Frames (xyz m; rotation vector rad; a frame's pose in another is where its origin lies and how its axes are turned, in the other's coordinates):
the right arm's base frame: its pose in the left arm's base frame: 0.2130 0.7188 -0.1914 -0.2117 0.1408 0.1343
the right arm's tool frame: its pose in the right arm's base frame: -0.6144 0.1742 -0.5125 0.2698 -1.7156 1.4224
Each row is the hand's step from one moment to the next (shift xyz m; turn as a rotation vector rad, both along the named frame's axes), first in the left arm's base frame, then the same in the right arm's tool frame.
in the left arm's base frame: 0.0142 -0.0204 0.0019 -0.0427 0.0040 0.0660
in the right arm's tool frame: -0.0150 -0.0139 0.0142 0.0727 -0.0089 0.0287
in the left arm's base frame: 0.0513 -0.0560 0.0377 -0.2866 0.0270 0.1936
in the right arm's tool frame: -0.0247 -0.0682 0.0439 0.3086 0.0988 0.1239
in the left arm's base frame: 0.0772 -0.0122 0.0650 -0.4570 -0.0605 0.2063
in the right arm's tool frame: -0.0008 -0.1016 0.0033 0.3747 0.2136 0.2628
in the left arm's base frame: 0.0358 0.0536 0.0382 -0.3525 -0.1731 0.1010
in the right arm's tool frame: 0.0304 -0.0471 -0.0497 0.1938 0.1907 0.3008
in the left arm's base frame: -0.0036 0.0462 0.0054 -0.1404 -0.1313 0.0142
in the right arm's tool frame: 0.0254 0.0034 -0.0390 0.0321 0.0871 0.1689
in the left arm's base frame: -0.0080 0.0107 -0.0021 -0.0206 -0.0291 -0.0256
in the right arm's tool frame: 0.0074 0.0084 -0.0076 -0.0194 0.0295 0.0260
